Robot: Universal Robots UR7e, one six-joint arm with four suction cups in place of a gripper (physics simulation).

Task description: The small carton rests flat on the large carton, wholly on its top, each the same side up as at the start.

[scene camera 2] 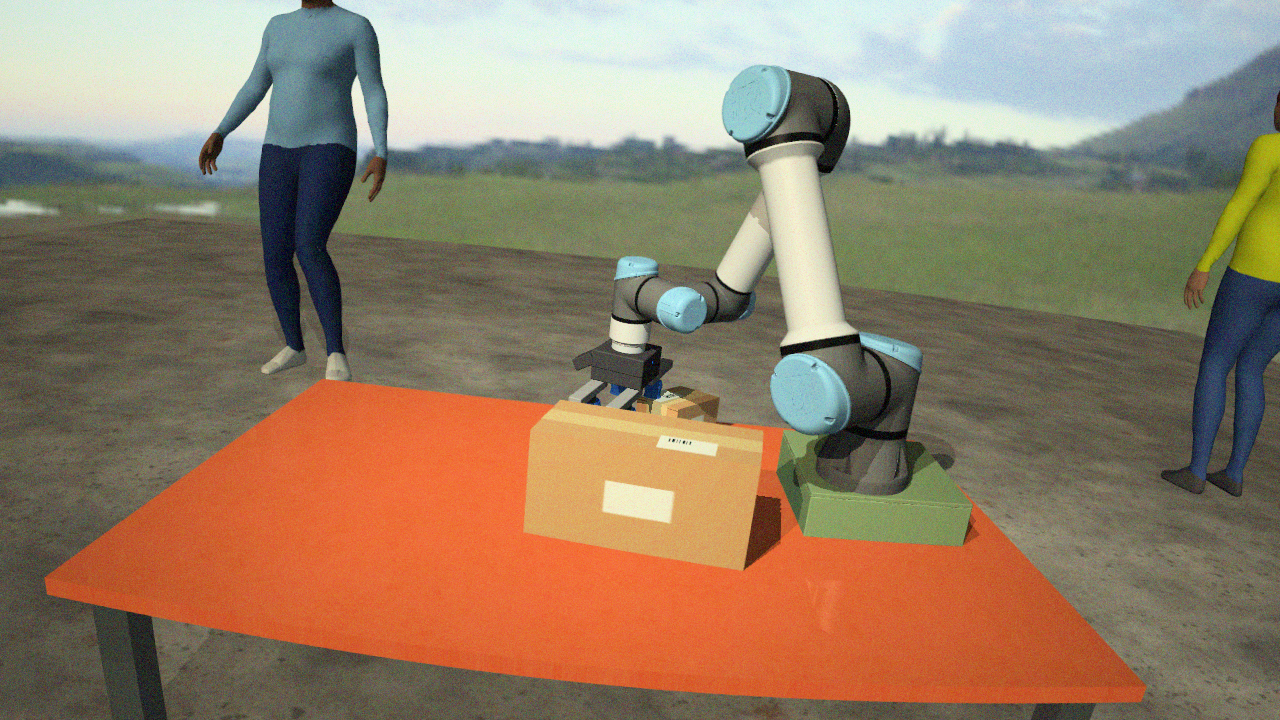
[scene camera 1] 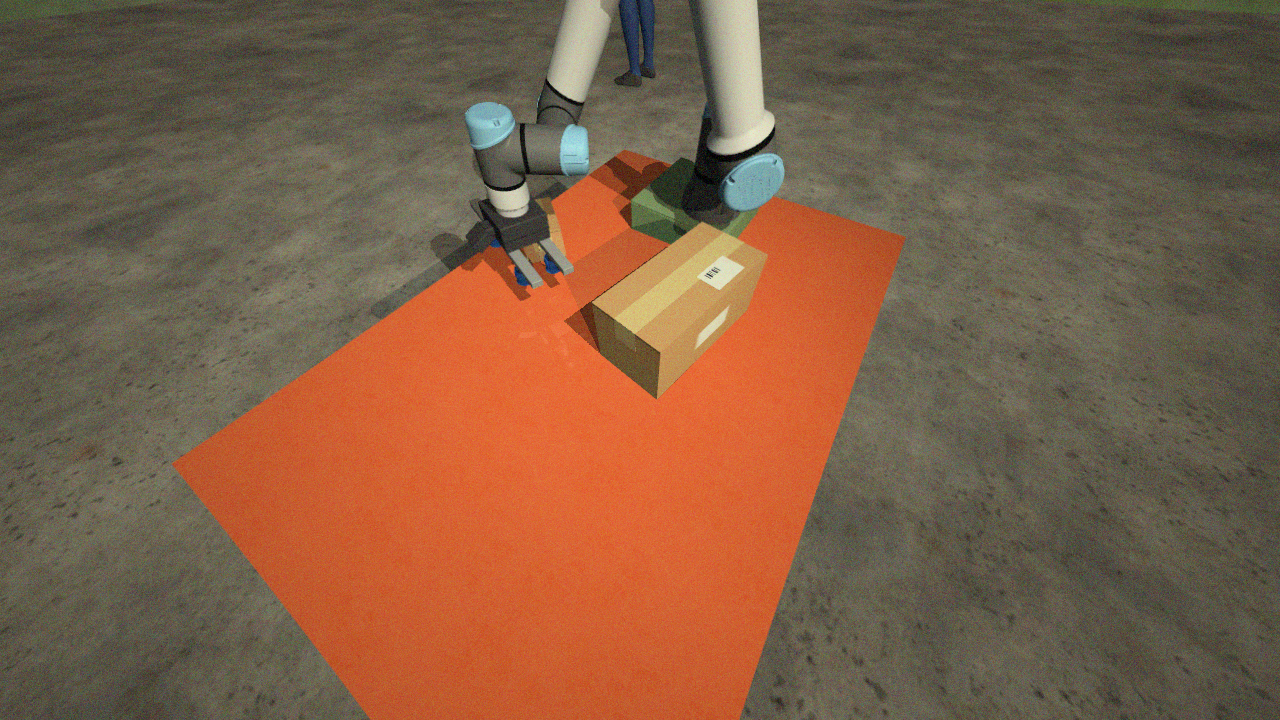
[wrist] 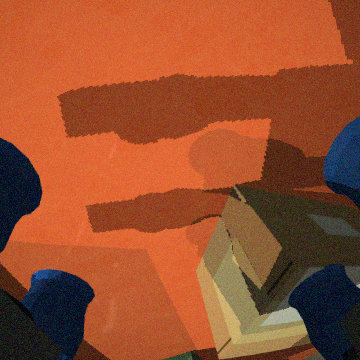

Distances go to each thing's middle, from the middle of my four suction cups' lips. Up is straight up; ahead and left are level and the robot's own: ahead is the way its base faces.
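Labels:
You'd find my suction cup 40 mm above the small carton point(scene camera 2: 680, 402), 70 mm to the left of it and 110 mm past it. There's the large carton point(scene camera 2: 674, 488) too, 380 mm to the left of my suction cup and 70 mm behind it.

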